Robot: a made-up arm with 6 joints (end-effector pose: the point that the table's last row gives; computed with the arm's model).
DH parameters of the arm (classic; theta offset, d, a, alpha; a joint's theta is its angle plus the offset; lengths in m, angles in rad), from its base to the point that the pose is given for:
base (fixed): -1.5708 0.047 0 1.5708
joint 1: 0 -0.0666 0.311 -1.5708
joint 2: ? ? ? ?
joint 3: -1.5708 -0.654 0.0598 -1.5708
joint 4: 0 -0.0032 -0.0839 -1.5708
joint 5: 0 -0.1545 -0.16 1.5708
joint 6: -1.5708 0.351 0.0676 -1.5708
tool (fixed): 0 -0.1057 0 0
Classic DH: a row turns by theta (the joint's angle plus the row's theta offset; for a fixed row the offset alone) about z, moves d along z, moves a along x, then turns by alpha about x.
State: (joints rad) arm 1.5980 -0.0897 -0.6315 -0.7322 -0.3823 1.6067
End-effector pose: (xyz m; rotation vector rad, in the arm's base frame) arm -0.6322 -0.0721 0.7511 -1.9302 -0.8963 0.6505
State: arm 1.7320 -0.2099 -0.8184 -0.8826 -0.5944 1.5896
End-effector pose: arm -0.7746 0.0260 0.6430 -2.2289 -1.0816 0.4091
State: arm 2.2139 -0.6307 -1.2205 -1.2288 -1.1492 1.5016
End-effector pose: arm -0.9388 -0.0393 0.0995 2.1276 1.8091 0.0829
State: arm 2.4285 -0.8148 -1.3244 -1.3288 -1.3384 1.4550
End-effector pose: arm -0.8658 -0.2270 -0.0279 1.5798 1.8797 0.0761
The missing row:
joint 2: 0 0.007 0.0215 -1.5708
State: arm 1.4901 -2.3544 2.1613 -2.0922 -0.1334 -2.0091
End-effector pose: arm 0.7278 -0.3340 -0.3295 -0.5474 1.7225 0.1452
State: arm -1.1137 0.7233 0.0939 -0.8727 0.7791 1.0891
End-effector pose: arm -0.0181 -0.2537 -0.7936 0.6714 -1.0415 0.9724
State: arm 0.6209 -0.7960 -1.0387 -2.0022 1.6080 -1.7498
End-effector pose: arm -0.3678 -0.0466 0.2355 0.1018 -1.6632 0.5880
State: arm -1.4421 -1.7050 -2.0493 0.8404 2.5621 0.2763
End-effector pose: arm 0.4654 0.3905 0.3618 -2.3507 -0.2588 1.6862
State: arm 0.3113 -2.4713 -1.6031 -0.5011 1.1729 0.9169
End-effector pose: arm 0.3624 -0.0623 0.3764 -0.5627 2.1253 -0.6579
